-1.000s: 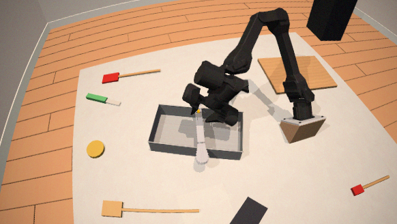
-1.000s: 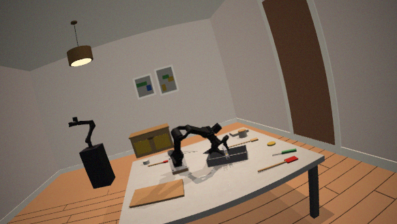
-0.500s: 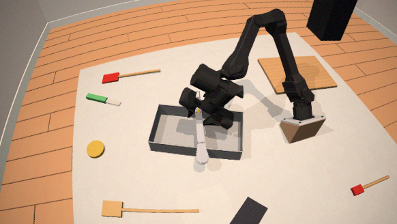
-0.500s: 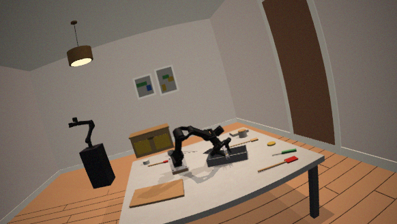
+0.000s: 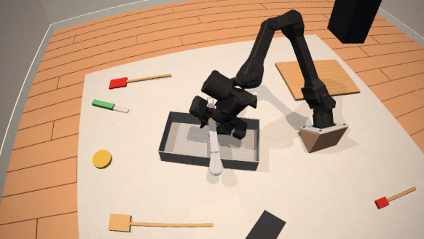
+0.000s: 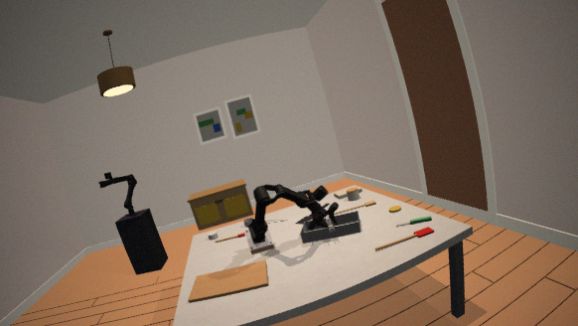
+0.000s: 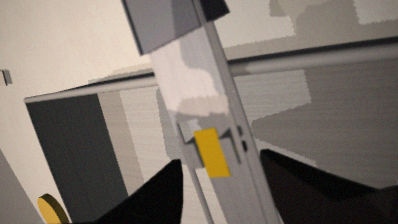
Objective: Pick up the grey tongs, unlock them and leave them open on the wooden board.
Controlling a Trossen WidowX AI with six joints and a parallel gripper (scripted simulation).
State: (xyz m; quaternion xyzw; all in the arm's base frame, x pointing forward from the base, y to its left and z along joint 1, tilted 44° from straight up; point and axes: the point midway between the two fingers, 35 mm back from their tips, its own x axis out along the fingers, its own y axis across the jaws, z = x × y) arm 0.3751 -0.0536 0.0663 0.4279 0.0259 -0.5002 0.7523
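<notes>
My gripper tip is 4 cm to the right of the grey roasting tin, 1 cm past it and 1 cm above it. The rest, counted from my gripper tip: black slab (42 cm to the left, 4 cm behind, 3 cm below); then yellow lock piece (3 cm above, 2 cm to the right, 2 cm behind); then green-handled tool (35 cm ahead, 21 cm to the right, 3 cm below).
</notes>
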